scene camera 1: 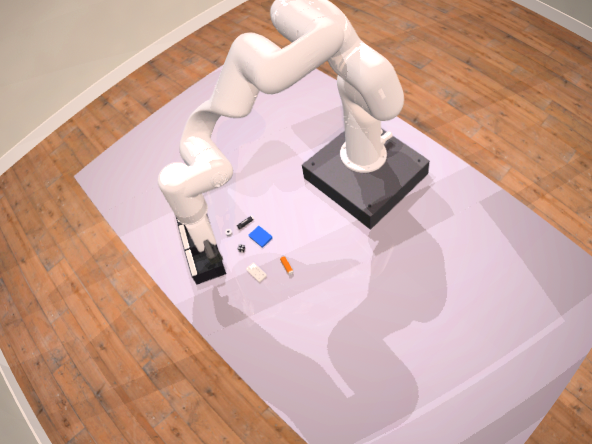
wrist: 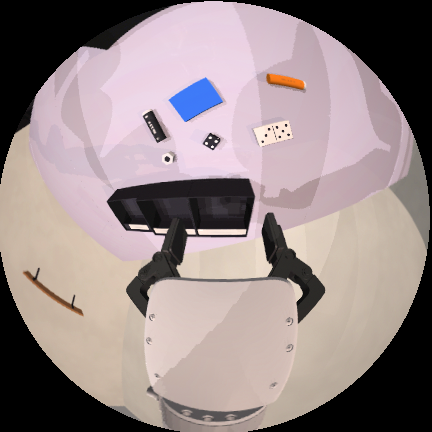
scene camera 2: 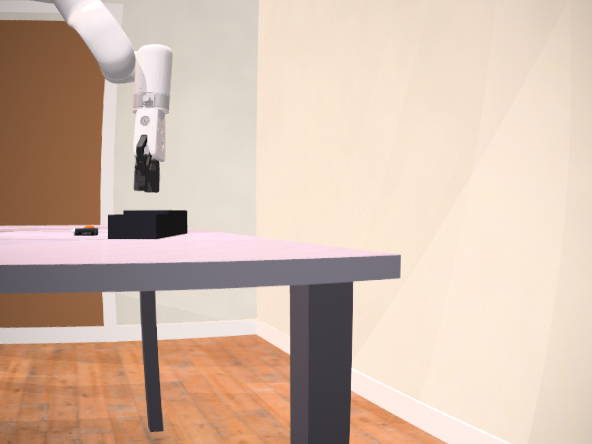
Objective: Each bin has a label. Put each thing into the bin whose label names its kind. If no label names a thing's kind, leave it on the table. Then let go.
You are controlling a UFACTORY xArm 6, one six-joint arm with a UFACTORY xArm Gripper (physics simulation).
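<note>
A black three-bin tray has pale label strips, too slanted to read. In the wrist view its visible bin interiors look empty. On the table lie a white hex nut, a black die, a white domino, a flat blue square, a black stick with a pale end and an orange stick. My gripper is open and empty, above the tray.
The pale table has its edge close behind the label side of the tray. The dark robot base stands on the table beyond the small things. The arm hides part of the tray in scene camera 1.
</note>
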